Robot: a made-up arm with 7 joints.
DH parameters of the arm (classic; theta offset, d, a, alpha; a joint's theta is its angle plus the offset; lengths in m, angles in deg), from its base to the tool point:
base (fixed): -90 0.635 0.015 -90
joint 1: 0 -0.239 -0.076 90
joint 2: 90 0.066 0.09 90
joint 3: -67.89 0 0.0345 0
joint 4: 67.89 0.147 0.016 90
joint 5: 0 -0.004 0.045 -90
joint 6: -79 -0.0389 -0.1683 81.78
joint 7: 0 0.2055 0.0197 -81.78
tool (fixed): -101 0.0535 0 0
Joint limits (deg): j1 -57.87..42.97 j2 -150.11..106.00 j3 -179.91..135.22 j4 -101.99..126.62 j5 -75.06..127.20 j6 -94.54..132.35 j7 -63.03..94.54
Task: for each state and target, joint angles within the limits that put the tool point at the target. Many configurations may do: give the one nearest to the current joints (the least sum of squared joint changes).
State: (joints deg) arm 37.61 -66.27 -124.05 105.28 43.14 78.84 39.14
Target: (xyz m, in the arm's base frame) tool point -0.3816 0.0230 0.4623
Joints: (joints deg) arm 14.59 -55.56 -119.18 113.14 33.91 102.26 30.20
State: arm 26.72 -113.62 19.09 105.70 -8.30 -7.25 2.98
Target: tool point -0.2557 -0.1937 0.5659
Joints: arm 2.34 -80.77 33.90 117.51 37.10 17.08 -9.37
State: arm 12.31 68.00 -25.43 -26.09 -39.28 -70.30 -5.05
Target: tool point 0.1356 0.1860 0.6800
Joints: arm 3.89 41.42 -28.82 -36.77 -23.98 -74.12 4.18
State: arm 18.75 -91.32 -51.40 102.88 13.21 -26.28 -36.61
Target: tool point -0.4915 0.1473 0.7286
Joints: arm 12.05 -89.65 -56.38 103.25 -28.77 -12.60 -20.36
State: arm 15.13 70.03 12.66 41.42 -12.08 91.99 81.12
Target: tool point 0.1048 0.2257 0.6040
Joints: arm 27.22 53.87 20.19 48.36 -16.82 90.61 76.69
